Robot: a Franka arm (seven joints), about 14 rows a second.
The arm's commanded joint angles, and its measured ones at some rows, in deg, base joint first. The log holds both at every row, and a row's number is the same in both.
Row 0, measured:
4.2, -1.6, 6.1, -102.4, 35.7, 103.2, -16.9
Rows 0 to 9, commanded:
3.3, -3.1, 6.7, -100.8, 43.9, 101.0, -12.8
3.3, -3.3, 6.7, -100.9, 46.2, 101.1, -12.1
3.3, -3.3, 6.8, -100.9, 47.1, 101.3, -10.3
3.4, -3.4, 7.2, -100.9, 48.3, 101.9, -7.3
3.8, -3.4, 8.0, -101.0, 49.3, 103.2, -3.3
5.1, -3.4, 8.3, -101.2, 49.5, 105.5, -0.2
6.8, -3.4, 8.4, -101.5, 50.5, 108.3, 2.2
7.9, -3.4, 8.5, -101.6, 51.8, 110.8, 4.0
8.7, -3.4, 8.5, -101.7, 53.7, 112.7, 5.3
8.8, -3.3, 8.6, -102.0, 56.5, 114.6, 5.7
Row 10, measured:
8.7, -3.1, 8.4, -101.1, 52.3, 111.8, 4.1
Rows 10 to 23, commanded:
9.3, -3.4, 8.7, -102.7, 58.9, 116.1, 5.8
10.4, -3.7, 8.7, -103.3, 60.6, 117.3, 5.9
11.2, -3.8, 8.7, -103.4, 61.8, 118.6, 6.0
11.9, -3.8, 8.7, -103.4, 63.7, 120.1, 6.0
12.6, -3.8, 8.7, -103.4, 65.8, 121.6, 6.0
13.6, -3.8, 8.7, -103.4, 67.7, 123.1, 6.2
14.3, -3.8, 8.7, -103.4, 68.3, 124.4, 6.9
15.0, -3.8, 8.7, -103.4, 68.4, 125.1, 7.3
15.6, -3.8, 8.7, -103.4, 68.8, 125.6, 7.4
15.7, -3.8, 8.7, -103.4, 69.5, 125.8, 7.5
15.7, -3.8, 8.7, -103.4, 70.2, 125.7, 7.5
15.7, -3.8, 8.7, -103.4, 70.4, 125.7, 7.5
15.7, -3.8, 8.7, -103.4, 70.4, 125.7, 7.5
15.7, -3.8, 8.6, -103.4, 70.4, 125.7, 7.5
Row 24, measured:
15.8, -3.1, 8.6, -102.6, 68.7, 124.9, 7.0
